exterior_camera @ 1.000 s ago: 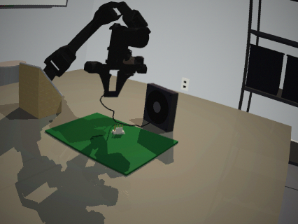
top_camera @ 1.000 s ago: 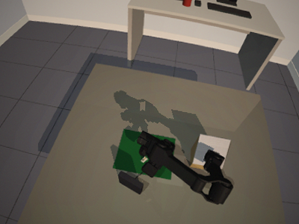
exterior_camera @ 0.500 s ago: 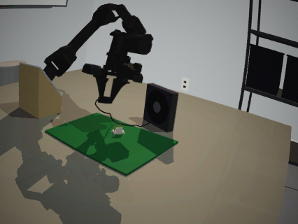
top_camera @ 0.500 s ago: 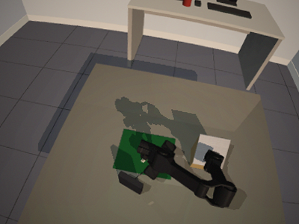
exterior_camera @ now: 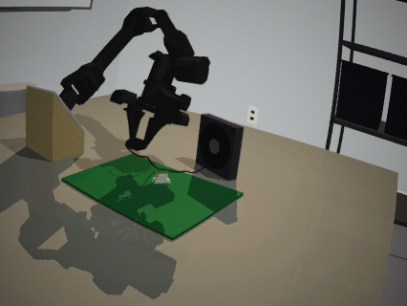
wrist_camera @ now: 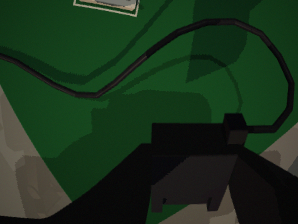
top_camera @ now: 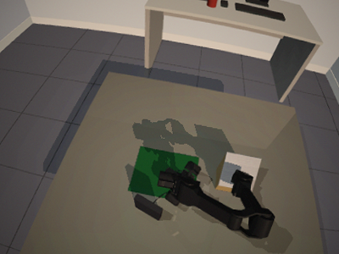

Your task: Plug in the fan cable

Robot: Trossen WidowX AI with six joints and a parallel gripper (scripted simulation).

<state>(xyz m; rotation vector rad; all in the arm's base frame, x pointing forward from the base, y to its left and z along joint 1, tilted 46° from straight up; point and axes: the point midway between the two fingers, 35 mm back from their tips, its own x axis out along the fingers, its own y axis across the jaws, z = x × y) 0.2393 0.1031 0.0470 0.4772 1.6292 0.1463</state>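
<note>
My gripper tip is now 9 cm short of the green board, 7 cm above it and 4 cm to the left of it. From my gripper tip the other things lie so: black fan (14 cm to the left, 10 cm ahead); then black plug (1 cm behind).
</note>
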